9 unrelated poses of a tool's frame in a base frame.
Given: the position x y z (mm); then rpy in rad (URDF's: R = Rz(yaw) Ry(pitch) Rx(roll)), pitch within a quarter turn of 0, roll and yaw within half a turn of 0.
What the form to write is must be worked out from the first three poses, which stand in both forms.
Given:
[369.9, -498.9, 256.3, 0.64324, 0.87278, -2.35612]
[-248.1, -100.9, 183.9, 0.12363, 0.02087, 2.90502]
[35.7, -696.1, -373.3, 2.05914, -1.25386, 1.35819]
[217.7, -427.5, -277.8, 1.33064, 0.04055, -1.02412]
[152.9, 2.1, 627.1, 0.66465, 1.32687, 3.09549]
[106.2, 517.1, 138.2, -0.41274, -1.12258, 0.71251]
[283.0, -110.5, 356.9, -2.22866, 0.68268, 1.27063]
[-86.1, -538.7, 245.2, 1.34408, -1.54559, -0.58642]
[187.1, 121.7, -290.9, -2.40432, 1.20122, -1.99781]
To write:
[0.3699, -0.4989, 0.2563, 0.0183, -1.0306, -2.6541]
[-0.2481, -0.1009, 0.1839, -0.1251, 0.0088, 2.9043]
[0.0357, -0.6961, -0.3733, -2.1010, 1.2775, -1.3413]
[0.2177, -0.4275, -0.2778, 1.1371, -0.9697, -0.4066]
[0.1529, 0.0021, 0.6271, -1.2868, -0.8251, 1.9343]
[0.1062, 0.5171, 0.1382, 0.5366, -1.0907, 0.7813]
[0.2830, -0.1105, 0.3569, 2.8653, -1.0551, -1.0869]
[-0.0861, -0.5387, 0.2452, 1.5626, -0.8130, 1.5402]
[0.1871, 0.1217, -0.2909, -2.2233, 1.1148, 1.9174]

